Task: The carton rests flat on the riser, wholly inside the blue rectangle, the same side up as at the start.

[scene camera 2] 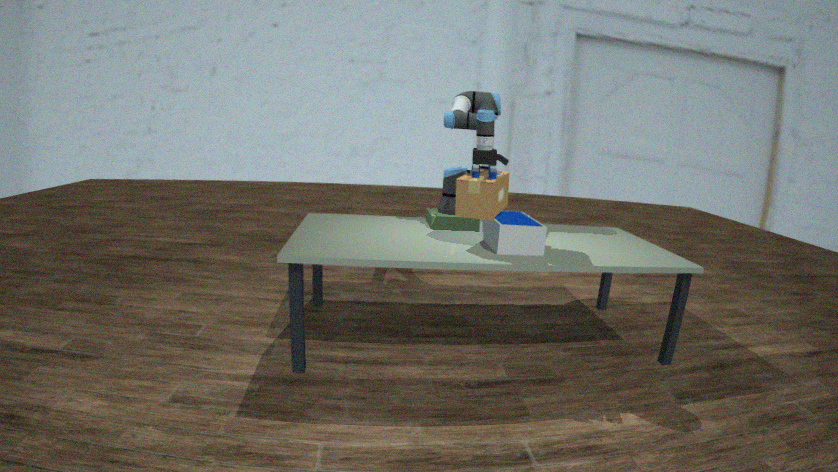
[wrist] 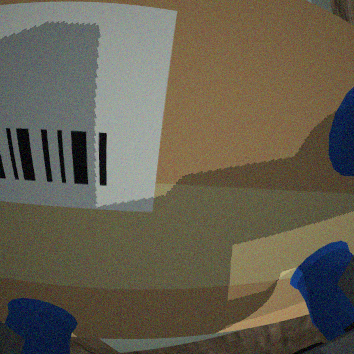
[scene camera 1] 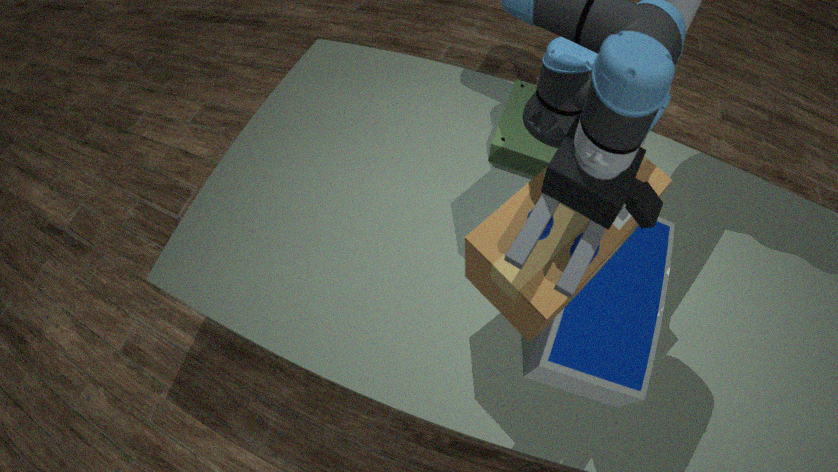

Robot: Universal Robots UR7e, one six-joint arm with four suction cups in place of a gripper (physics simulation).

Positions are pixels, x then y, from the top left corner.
Labels:
A brown carton [scene camera 2: 482, 198] is 187 cm from the lens. A grey riser [scene camera 2: 511, 232] is 188 cm from the lens.

